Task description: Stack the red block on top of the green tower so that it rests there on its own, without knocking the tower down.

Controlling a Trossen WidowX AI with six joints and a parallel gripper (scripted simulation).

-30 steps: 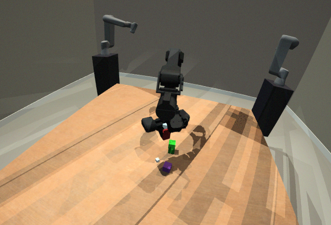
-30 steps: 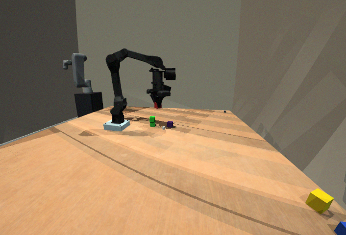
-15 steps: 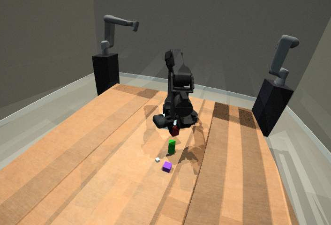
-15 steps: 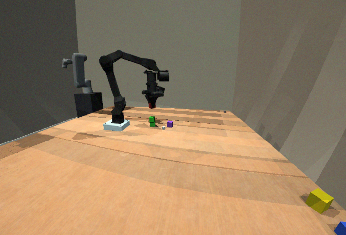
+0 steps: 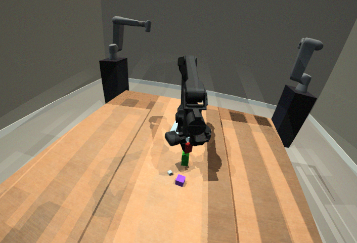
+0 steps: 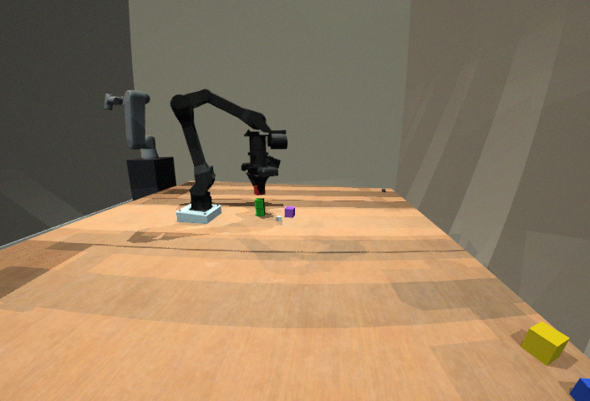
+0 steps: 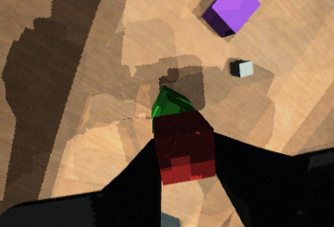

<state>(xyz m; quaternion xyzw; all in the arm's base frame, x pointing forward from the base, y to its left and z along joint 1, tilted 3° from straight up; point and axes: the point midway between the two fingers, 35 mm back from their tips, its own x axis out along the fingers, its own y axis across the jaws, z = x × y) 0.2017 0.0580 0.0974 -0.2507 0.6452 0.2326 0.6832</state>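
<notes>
Right now my gripper tip is 8 cm short of the tiny white cube, 8 cm above it and 5 cm to the left of it. Also, from my gripper tip: purple block: 11 cm ahead, 7 cm below; then red block: 1 cm above; then yellow block: 56 cm to the right, 56 cm ahead, 7 cm below.
</notes>
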